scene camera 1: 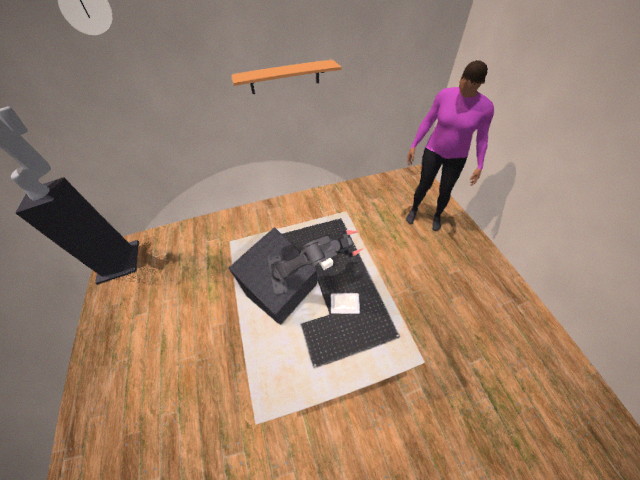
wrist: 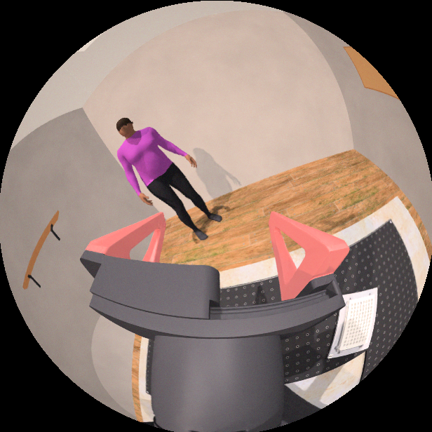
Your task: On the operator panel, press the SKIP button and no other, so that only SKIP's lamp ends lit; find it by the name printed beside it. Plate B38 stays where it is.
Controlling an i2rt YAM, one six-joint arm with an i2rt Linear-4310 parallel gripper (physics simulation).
Labels:
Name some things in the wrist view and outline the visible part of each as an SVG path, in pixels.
My gripper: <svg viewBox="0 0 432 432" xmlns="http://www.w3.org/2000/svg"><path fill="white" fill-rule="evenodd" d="M346 242L341 238L296 222L278 212L271 211L269 232L276 260L281 301L245 306L220 306L220 272L215 267L205 264L159 262L166 228L163 212L158 212L140 222L130 224L127 227L90 241L83 251L80 261L94 278L89 290L93 293L90 299L90 308L122 328L147 339L154 340L151 361L151 410L155 415L155 421L158 426L175 432L257 432L275 428L282 419L284 378L281 339L292 337L313 327L346 305L333 274L349 252ZM281 231L304 248L305 256L298 268L296 268L290 257ZM154 231L143 259L130 259L130 249Z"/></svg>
A white plate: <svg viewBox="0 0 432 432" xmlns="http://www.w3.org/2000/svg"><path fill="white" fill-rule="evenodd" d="M374 294L346 301L344 325L337 351L367 343L372 323Z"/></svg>

